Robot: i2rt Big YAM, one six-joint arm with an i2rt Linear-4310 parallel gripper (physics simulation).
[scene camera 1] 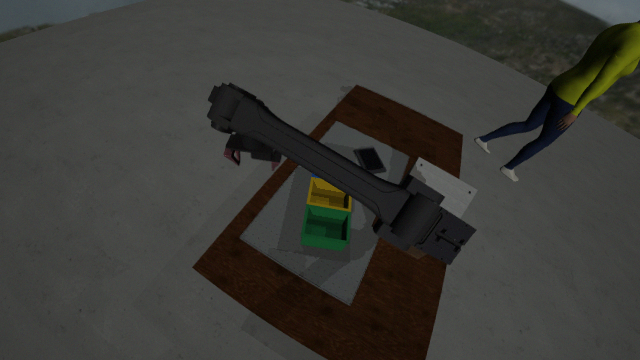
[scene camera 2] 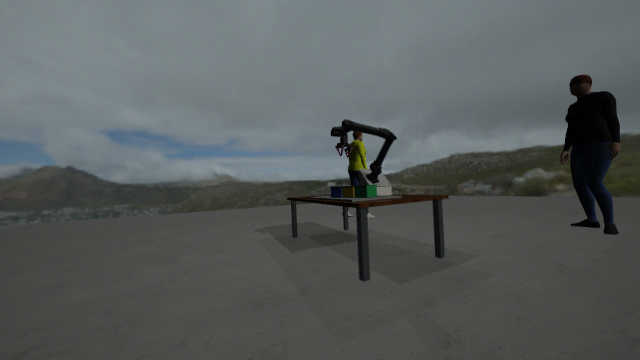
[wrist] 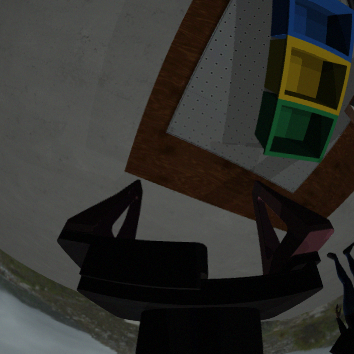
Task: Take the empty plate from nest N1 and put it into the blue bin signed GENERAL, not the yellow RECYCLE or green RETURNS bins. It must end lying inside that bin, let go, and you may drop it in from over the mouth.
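Seen in the pictures: gripper, between the fingertips: [scene camera 1: 256,166] [scene camera 2: 344,156] [wrist: 197,185]; arm's base, origin of its link: [scene camera 2: 372,178].
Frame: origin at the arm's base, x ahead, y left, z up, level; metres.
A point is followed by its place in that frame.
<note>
My gripper [scene camera 1: 255,165] {y 0.238, x 0.533, z 0.167 m} [scene camera 2: 344,153] {y 0.238, x 0.533, z 0.167 m} [wrist: 197,185] {y 0.238, x 0.533, z 0.167 m} is open with nothing between its fingers. It hangs high, beyond the table's edge in scene camera 1, clear of the bins. The blue bin [scene camera 2: 336,191] {y -0.022, x 0.432, z -0.103 m} [wrist: 320,25] {y -0.075, x 0.307, z -0.152 m} stands at one end of a row of three; in scene camera 1 the arm covers most of it. The part of its inside that shows in the wrist view holds no visible plate. The yellow bin [scene camera 1: 328,194] {y 0.026, x 0.335, z -0.145 m} [scene camera 2: 348,191] {y 0.104, x 0.400, z -0.106 m} [wrist: 307,75] {y 0.070, x 0.291, z -0.152 m} is in the middle, and the green bin [scene camera 1: 326,227] {y 0.172, x 0.289, z -0.152 m} [scene camera 2: 365,191] {y 0.265, x 0.360, z -0.109 m} [wrist: 300,130] {y 0.211, x 0.233, z -0.152 m} is at the other end. I cannot make out the plate, nest N1 or the signs.
The bins stand on a perforated grey board [scene camera 1: 262,230] {y 0.288, x 0.513, z -0.158 m} [wrist: 200,100] {y 0.244, x 0.519, z -0.158 m} on the wooden table [scene camera 1: 400,300] {y 0.332, x -0.073, z -0.171 m} [wrist: 150,145] {y 0.410, x 0.610, z -0.171 m}. A dark, flat rectangular thing [scene camera 1: 370,160] {y -0.251, x 0.207, z -0.132 m} lies beyond them, near a pale slanted panel [scene camera 1: 450,187] {y -0.062, x -0.096, z 0.080 m}. One person [scene camera 1: 595,75] in yellow and another [scene camera 2: 592,120] in black stand away from the table.
</note>
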